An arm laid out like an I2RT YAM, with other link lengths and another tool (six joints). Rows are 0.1 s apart.
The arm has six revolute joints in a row. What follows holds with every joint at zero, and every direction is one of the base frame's. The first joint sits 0.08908 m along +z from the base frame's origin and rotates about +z. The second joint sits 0.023 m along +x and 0.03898 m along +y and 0.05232 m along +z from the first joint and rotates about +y. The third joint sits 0.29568 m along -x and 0.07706 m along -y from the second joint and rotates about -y. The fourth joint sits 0.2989 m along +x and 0.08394 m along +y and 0.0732 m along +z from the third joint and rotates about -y. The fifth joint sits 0.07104 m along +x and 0.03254 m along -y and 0.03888 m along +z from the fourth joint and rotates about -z. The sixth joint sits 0.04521 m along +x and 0.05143 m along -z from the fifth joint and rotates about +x. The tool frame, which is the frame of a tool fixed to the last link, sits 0.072 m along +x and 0.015 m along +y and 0.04 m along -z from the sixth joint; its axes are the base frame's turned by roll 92.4, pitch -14.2 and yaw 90 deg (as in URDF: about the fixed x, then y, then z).
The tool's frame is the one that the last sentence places.
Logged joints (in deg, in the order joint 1, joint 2, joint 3, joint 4, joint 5, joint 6), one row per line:
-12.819, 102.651, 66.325, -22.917, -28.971, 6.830
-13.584, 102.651, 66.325, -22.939, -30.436, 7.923
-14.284, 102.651, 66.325, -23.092, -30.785, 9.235
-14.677, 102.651, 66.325, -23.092, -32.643, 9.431
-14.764, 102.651, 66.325, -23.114, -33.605, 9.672
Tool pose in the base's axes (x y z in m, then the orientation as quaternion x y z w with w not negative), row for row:
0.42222, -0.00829, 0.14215, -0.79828, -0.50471, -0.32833, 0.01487
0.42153, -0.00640, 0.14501, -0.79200, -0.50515, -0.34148, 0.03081
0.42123, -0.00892, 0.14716, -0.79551, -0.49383, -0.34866, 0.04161
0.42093, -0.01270, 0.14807, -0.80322, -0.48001, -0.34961, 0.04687
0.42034, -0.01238, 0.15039, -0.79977, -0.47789, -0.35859, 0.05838
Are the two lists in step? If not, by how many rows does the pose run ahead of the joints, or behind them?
The pose runs 1 row behind the joints: the pose in row i belongs to the joints in row i - 1.
